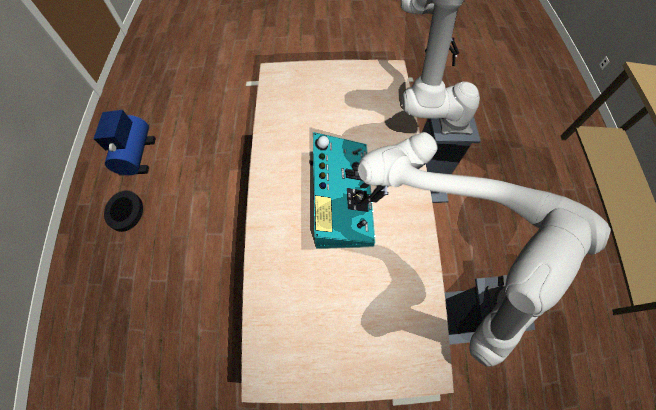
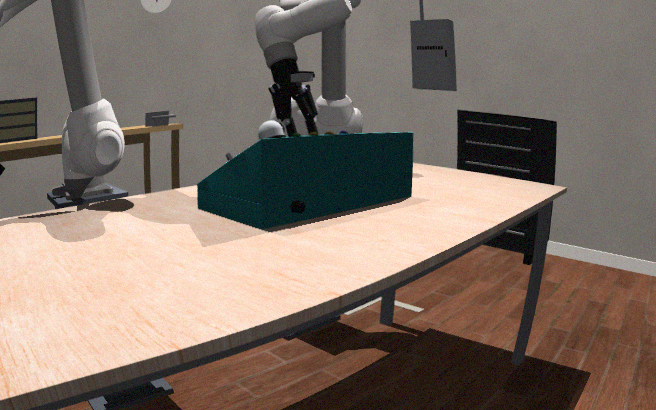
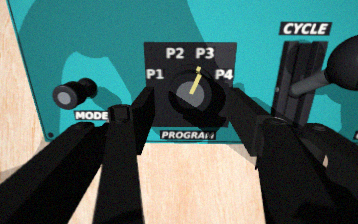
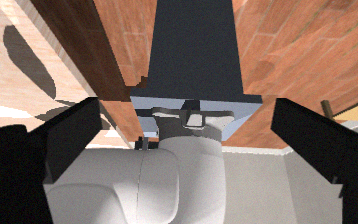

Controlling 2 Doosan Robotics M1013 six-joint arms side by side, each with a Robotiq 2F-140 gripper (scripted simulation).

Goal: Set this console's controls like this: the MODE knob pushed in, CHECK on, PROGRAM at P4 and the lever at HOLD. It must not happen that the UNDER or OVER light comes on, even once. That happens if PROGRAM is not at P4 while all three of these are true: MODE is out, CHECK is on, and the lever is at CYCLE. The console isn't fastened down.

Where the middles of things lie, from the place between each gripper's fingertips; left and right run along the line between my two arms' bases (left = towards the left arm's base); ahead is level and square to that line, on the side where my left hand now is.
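Scene:
So you can picture the mode knob [image 3: 68,96]: my left hand is 60 mm above it, 40 mm short of it and 120 mm to the right of it.
As for my right hand, the mode knob is 2 cm below it, 89 cm to the left of it and 61 cm ahead of it.

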